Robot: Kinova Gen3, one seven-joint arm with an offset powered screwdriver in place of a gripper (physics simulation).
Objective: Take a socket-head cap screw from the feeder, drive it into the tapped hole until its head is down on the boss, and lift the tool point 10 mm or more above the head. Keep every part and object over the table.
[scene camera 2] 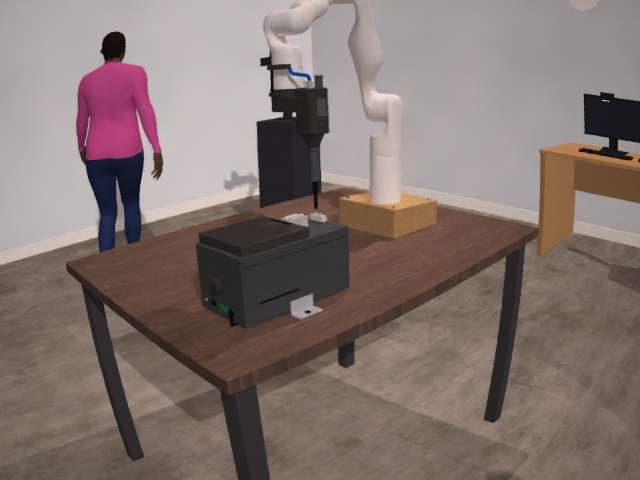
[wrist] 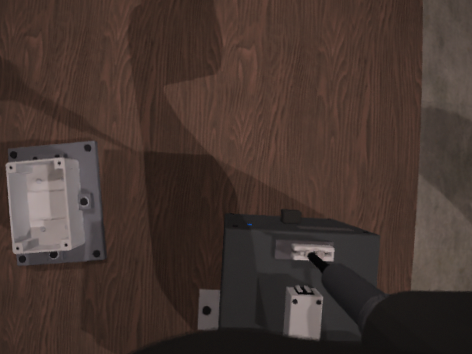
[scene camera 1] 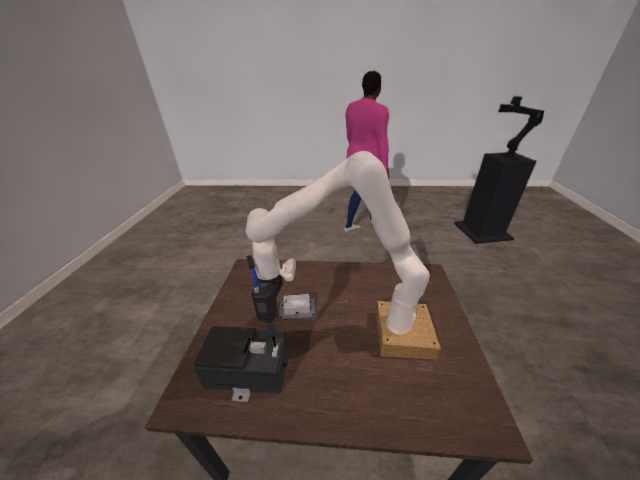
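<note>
The black screw feeder stands at the table's left, with a small white pick-up block on top. My gripper, the screwdriver, points down with its bit tip at this block; in the scene camera 2 view a small gap shows between them. Whether a screw is on the tip is too small to tell. The open white box sits on a grey plate behind the feeder. It has corner holes; I cannot tell which is the tapped one.
A second white block and a raised dark lid are on the feeder. A metal bracket is at its side. My arm's wooden base stands on the right. A person stands beyond the table.
</note>
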